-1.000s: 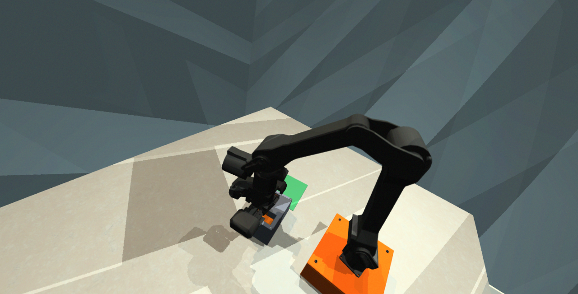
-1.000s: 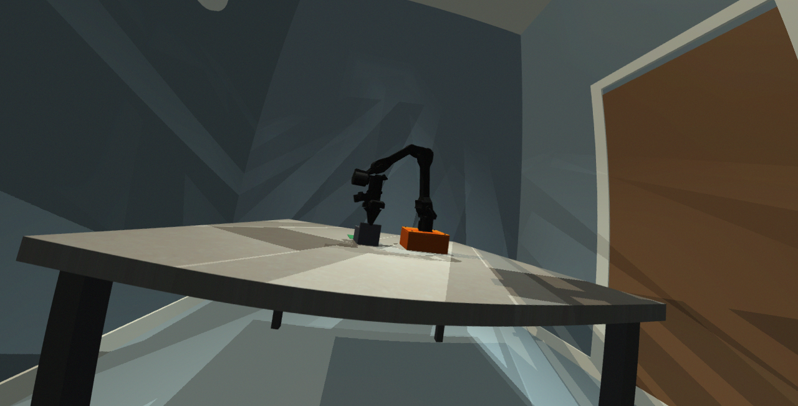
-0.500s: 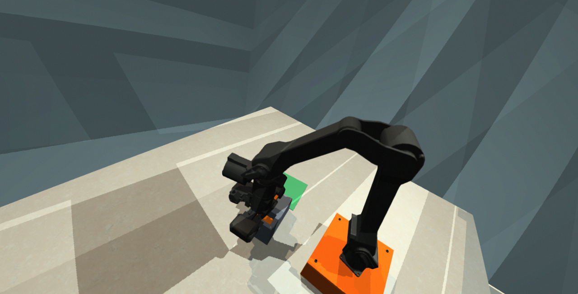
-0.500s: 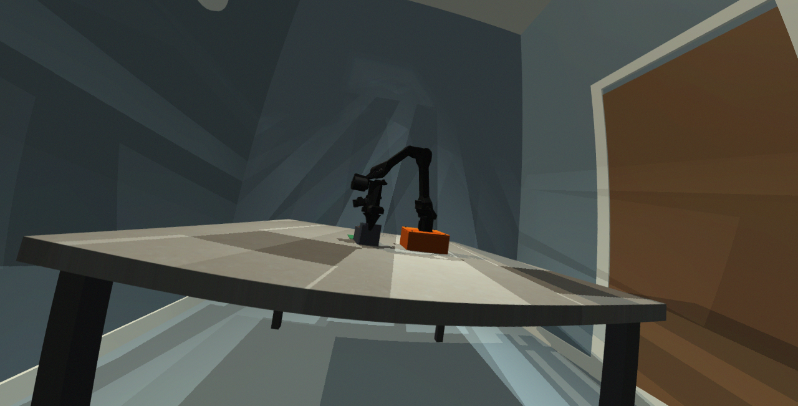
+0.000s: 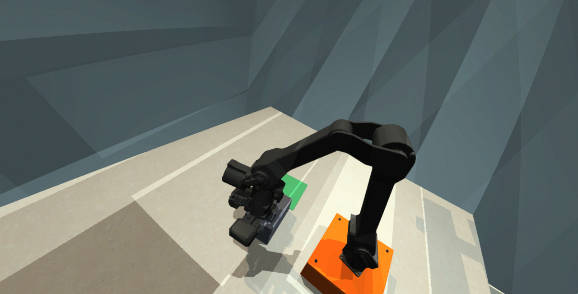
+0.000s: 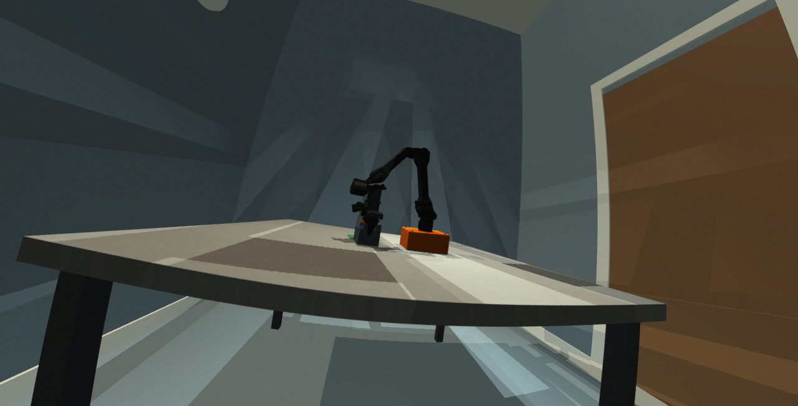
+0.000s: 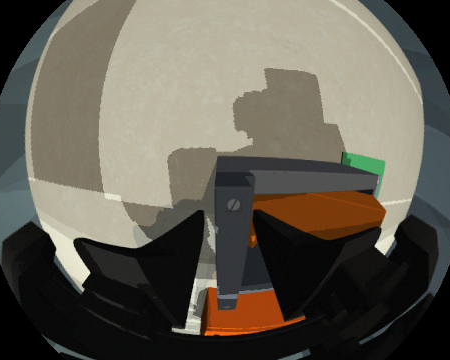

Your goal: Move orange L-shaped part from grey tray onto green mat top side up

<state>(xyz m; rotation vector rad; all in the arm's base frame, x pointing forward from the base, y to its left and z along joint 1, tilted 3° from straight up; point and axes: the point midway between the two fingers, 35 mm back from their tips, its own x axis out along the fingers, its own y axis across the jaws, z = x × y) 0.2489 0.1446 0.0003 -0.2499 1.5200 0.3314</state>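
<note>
Right now my gripper tip is 10 mm short of the orange L-shaped part and 40 mm to the left of it. From my gripper tip the other things lie so: green mat: 70 mm ahead, 210 mm to the right, 60 mm below.
</note>
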